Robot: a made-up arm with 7 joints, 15 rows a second.
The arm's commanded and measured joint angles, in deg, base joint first. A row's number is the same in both.
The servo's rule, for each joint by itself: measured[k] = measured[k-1] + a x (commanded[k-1-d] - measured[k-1]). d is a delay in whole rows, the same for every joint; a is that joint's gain. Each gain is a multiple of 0.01, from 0.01 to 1. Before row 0 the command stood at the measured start. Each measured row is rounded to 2 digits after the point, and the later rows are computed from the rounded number. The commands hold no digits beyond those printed.
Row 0, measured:
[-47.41 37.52 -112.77 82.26 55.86 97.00 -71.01]
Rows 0 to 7, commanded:
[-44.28 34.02 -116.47 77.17 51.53 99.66 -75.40]
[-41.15 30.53 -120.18 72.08 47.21 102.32 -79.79]
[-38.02 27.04 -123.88 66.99 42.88 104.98 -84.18]
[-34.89 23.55 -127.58 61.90 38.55 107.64 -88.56]
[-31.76 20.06 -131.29 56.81 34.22 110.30 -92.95]
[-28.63 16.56 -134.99 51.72 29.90 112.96 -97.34]
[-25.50 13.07 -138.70 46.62 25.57 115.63 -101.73]
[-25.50 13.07 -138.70 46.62 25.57 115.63 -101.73]
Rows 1 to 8, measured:
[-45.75 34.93 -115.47 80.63 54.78 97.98 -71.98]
[-43.31 31.67 -118.91 77.89 52.89 99.59 -73.70]
[-40.51 28.24 -122.54 74.40 50.39 101.58 -76.01]
[-37.53 24.77 -126.22 70.40 47.43 103.82 -78.77]
[-34.47 21.28 -129.92 66.05 44.13 106.22 -81.89]
[-31.37 17.79 -133.62 61.46 40.57 108.71 -85.29]
[-28.26 14.30 -137.33 56.71 36.82 111.27 -88.91]
[-26.80 13.39 -138.33 53.48 34.01 112.88 -91.73]
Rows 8 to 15, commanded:
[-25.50 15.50 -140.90 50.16 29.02 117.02 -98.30]
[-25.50 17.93 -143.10 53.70 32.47 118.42 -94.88]
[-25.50 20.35 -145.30 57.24 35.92 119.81 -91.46]
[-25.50 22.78 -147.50 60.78 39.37 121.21 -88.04]
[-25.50 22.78 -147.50 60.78 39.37 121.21 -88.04]
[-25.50 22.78 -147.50 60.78 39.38 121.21 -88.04]
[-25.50 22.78 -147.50 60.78 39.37 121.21 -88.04]
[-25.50 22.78 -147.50 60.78 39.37 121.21 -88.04]
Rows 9 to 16, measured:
[-26.11 14.95 -140.21 52.42 32.76 114.41 -93.18]
[-25.79 17.16 -142.32 52.83 32.69 115.89 -93.55]
[-25.64 19.52 -144.50 54.24 33.50 117.34 -93.09]
[-25.57 21.93 -146.69 56.33 34.97 118.77 -91.98]
[-25.53 22.56 -147.28 57.75 36.07 119.67 -91.11]
[-25.51 22.72 -147.44 58.72 36.90 120.24 -90.43]
[-25.50 22.76 -147.48 59.38 37.52 120.60 -89.90]
[-25.50 22.77 -147.49 59.83 37.98 120.83 -89.49]

